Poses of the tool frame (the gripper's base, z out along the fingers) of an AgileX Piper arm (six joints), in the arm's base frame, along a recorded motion.
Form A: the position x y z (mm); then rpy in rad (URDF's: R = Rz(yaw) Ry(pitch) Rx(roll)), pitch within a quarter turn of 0, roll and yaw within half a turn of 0.
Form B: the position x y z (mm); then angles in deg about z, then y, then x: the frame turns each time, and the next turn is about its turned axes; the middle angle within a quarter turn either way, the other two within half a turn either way. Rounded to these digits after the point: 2 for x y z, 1 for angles.
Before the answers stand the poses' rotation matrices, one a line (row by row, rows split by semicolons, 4 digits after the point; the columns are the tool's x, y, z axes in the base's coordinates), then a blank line. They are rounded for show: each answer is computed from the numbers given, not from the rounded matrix.
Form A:
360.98 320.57 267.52 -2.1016 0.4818 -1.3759
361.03 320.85 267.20 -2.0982 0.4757 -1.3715
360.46 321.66 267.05 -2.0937 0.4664 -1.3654
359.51 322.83 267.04 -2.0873 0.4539 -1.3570
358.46 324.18 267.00 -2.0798 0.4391 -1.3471
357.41 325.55 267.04 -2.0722 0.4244 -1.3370
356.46 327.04 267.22 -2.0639 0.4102 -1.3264
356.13 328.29 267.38 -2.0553 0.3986 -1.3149
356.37 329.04 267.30 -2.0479 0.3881 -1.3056
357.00 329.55 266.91 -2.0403 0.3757 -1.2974
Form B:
0.1716 -0.5740 0.8006; -0.8694 0.2940 0.3971; -0.4634 -0.7642 -0.4486
0.1760 -0.5717 0.8014; -0.8714 0.2883 0.3970; -0.4580 -0.7682 -0.4474
0.1822 -0.5684 0.8024; -0.8744 0.2795 0.3965; -0.4497 -0.7738 -0.4461
0.1907 -0.5635 0.8038; -0.8783 0.2678 0.3961; -0.4385 -0.7815 -0.4438
0.2008 -0.5575 0.8055; -0.8826 0.2539 0.3957; -0.4251 -0.7904 -0.4411
0.2111 -0.5512 0.8072; -0.8865 0.2399 0.3957; -0.4118 -0.7991 -0.4380
0.2219 -0.5443 0.8090; -0.8898 0.2263 0.3963; -0.3988 -0.8078 -0.4341
0.2333 -0.5375 0.8103; -0.8916 0.2144 0.3989; -0.3881 -0.8155 -0.4293
0.2426 -0.5313 0.8117; -0.8933 0.2041 0.4005; -0.3784 -0.8223 -0.4251
0.2512 -0.5240 0.8138; -0.8957 0.1929 0.4006; -0.3669 -0.8296 -0.4209

360.98 320.57 267.52 -78.8 27.6 -120.4
361.03 320.85 267.20 -78.6 27.3 -120.2
360.46 321.66 267.05 -78.2 26.7 -120.0
359.51 322.83 267.04 -77.8 26.0 -119.6
358.46 324.18 267.00 -77.2 25.2 -119.2
357.41 325.55 267.04 -76.6 24.3 -118.7
356.46 327.04 267.22 -76.0 23.5 -118.3
356.13 328.29 267.38 -75.3 22.8 -117.8
356.37 329.04 267.30 -74.8 22.2 -117.3
357.00 329.55 266.91 -74.3 21.5 -116.9

